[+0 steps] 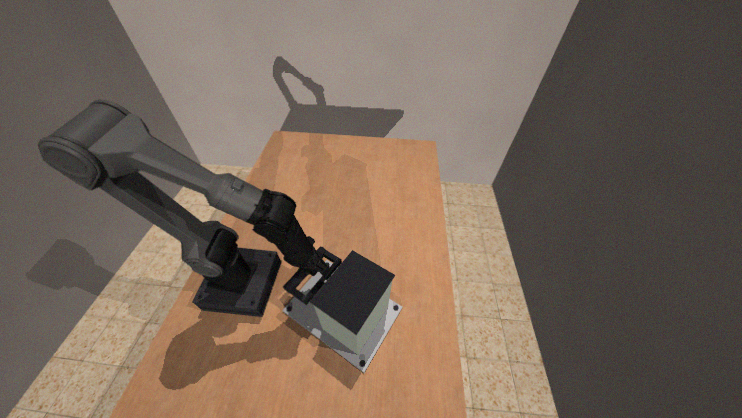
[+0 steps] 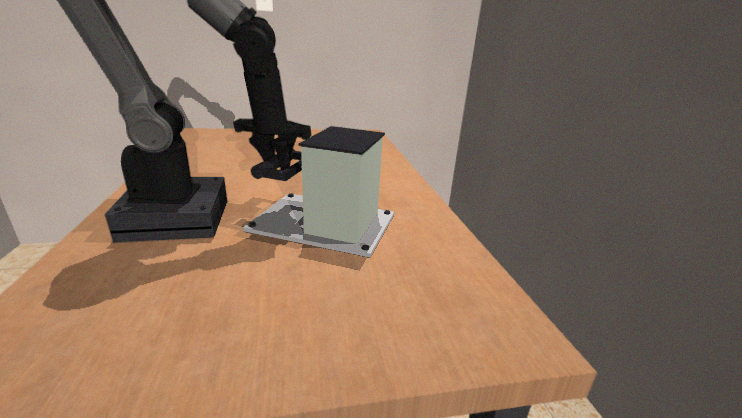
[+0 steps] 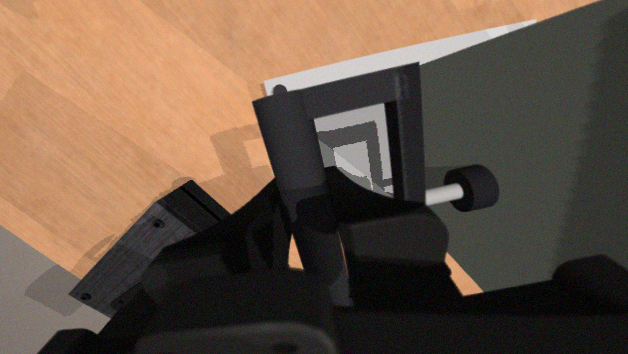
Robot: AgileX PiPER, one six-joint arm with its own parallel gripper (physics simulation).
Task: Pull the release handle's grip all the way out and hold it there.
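The release handle's grip is a dark bar [image 1: 293, 280] [image 2: 258, 171] [image 3: 290, 145] on the outer side of a rectangular frame. A short pale rod [image 3: 442, 194] shows between the frame and a black collar [image 3: 475, 188] on the pale green box [image 1: 353, 290] [image 2: 332, 192] [image 3: 525, 125]. My gripper [image 1: 320, 265] [image 2: 275, 159] [image 3: 308, 186] is shut on the grip, with one finger on the outer side and the other reaching through the frame's opening. The fingers hide part of the grip and the frame's near end.
The box with a dark top stands on a light base plate [image 1: 390, 321] [image 2: 383, 223] [image 3: 350, 70] bolted to the wooden table [image 1: 410, 207] [image 2: 311, 321] [image 3: 125, 75]. The arm's dark base [image 1: 259, 290] [image 2: 160, 228] [image 3: 145, 245] stands close by on the handle side.
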